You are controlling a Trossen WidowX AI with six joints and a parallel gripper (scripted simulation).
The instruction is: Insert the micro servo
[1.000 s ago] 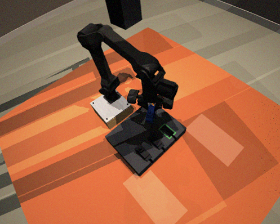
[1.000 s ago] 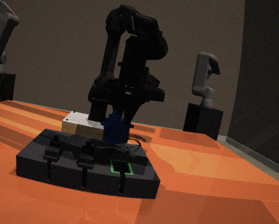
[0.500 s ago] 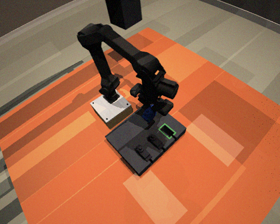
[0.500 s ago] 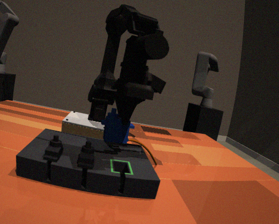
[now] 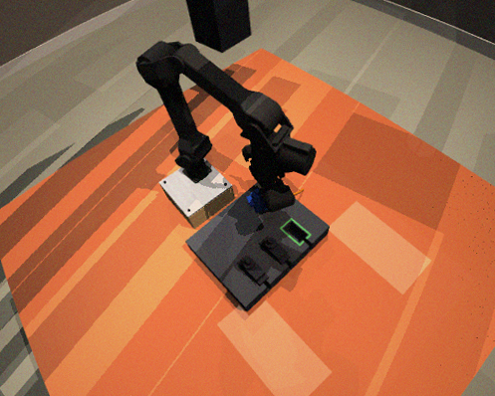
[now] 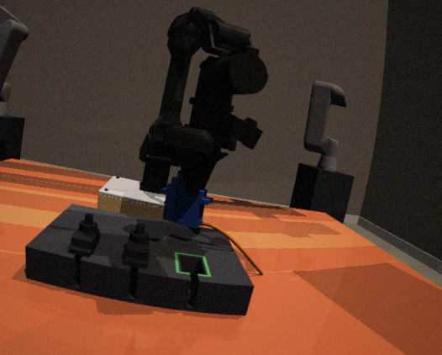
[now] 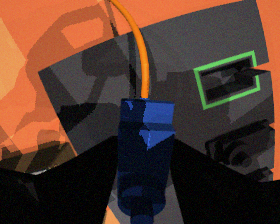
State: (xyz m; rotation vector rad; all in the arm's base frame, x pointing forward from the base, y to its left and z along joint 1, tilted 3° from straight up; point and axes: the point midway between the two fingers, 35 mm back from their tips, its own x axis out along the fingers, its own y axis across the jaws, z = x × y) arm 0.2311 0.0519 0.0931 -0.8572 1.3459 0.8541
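Right now my gripper tip is 20 mm past the dark deck, 70 mm to the left of it and 100 mm above it.
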